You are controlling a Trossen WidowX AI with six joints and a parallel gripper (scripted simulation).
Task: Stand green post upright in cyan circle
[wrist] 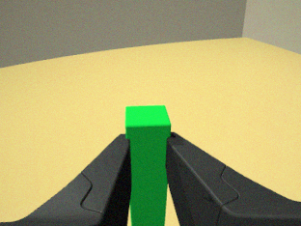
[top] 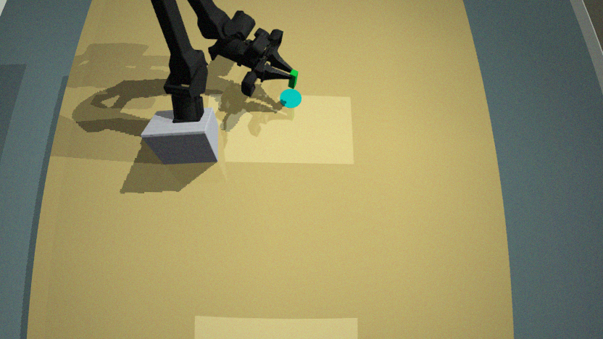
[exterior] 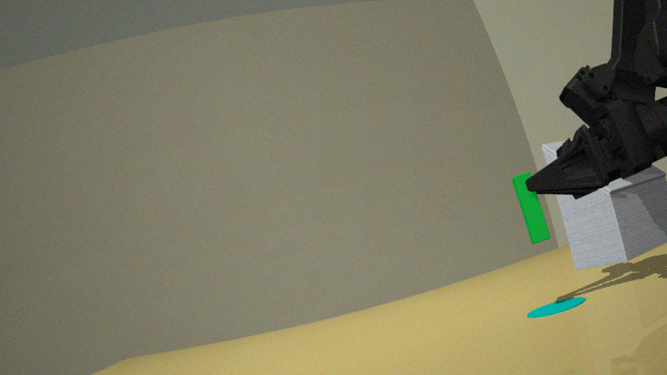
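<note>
Right now my gripper tip is 12 cm above the cyan circle. The rest, counted from my gripper tip: green post: 2 cm below.
</note>
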